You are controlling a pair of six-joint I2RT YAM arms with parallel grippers.
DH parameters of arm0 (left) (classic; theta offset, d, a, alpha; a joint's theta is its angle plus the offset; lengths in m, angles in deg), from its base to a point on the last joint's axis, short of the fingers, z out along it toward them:
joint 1: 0 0.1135 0.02 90
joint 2: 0 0 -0.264 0
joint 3: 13.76 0 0.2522 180
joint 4: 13.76 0 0.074 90
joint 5: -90 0 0 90
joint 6: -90 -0.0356 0 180
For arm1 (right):
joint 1: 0 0.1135 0.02 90
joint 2: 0 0 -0.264 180
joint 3: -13.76 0 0.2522 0
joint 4: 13.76 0 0.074 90
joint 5: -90 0 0 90
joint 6: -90 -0.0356 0 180
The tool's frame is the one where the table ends.
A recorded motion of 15 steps. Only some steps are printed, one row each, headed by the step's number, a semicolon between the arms.
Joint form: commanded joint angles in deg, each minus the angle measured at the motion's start. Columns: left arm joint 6, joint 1, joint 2, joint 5, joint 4, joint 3; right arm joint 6, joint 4, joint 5, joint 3, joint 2, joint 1.
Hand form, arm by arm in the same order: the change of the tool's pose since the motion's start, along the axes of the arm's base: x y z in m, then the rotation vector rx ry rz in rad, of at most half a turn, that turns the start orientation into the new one. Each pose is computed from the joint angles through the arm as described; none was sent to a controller.
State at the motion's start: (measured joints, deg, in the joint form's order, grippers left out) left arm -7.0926 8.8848 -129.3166 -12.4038 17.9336 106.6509; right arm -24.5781 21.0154 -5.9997 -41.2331 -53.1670 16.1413
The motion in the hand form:
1: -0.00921 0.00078 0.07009 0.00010 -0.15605 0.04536; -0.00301 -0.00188 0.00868 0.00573 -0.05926 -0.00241
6: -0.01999 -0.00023 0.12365 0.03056 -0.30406 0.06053; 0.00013 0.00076 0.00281 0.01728 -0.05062 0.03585
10: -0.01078 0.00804 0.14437 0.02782 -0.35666 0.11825; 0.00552 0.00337 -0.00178 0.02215 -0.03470 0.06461
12: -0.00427 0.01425 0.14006 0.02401 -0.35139 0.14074; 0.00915 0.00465 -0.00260 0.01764 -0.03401 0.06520
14: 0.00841 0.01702 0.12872 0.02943 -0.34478 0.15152; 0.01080 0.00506 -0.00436 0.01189 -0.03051 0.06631
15: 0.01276 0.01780 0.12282 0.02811 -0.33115 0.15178; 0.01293 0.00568 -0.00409 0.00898 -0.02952 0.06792
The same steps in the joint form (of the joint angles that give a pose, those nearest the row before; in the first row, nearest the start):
1: 2.60 0.17 6.08 1.15 -0.43 2.86; 0.58 -1.59 -0.24 -0.08 1.75 -0.23
6: 2.61 0.17 10.31 2.29 -2.46 5.23; 1.02 -3.17 1.95 0.80 0.79 -0.14
10: 4.54 0.78 7.42 4.32 -0.71 13.12; 1.46 -4.23 3.62 0.89 -0.97 -0.15
12: 5.16 1.30 5.40 4.85 -0.18 15.42; 1.64 -4.93 3.45 0.63 -2.02 -0.06
14: 5.16 1.31 1.97 5.54 -0.18 18.50; 1.90 -5.28 3.36 0.71 -2.55 -0.06
15: 5.16 1.31 0.66 5.55 0.43 19.64; 2.08 -5.46 3.36 0.37 -3.16 -0.06

